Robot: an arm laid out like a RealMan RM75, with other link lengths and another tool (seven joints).
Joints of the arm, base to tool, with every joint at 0 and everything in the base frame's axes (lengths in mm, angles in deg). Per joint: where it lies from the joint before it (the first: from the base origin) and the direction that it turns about. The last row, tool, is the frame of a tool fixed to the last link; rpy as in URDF.
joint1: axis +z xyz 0 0 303.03
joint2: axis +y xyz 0 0 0
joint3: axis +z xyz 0 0 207.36
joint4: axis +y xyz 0 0 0
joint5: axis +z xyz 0 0 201.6
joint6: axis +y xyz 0 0 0
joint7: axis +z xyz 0 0 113.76
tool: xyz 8 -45 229 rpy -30 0 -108.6
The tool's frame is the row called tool.
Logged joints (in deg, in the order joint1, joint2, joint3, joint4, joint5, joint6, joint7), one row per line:
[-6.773, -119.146, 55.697, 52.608, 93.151, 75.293, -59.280]
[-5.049, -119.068, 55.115, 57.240, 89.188, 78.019, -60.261]
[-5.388, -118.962, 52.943, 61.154, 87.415, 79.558, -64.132]
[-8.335, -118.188, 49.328, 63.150, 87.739, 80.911, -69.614]
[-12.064, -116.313, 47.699, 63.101, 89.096, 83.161, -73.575]
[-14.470, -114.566, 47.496, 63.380, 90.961, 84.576, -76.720]
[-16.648, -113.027, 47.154, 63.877, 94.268, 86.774, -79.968]
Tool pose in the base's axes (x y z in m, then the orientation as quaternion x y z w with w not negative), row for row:
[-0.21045, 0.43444, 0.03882, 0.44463, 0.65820, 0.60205, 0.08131]
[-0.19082, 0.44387, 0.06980, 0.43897, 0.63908, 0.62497, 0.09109]
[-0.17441, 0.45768, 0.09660, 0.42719, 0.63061, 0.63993, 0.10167]
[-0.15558, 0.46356, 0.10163, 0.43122, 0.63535, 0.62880, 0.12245]
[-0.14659, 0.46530, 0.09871, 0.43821, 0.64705, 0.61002, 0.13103]
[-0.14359, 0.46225, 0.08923, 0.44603, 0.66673, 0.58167, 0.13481]
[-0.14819, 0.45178, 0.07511, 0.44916, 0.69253, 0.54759, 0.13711]
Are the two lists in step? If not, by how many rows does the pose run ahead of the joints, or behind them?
The pose runs 1 row ahead of the joints: the pose in row i belongs to the joints in row i + 1.
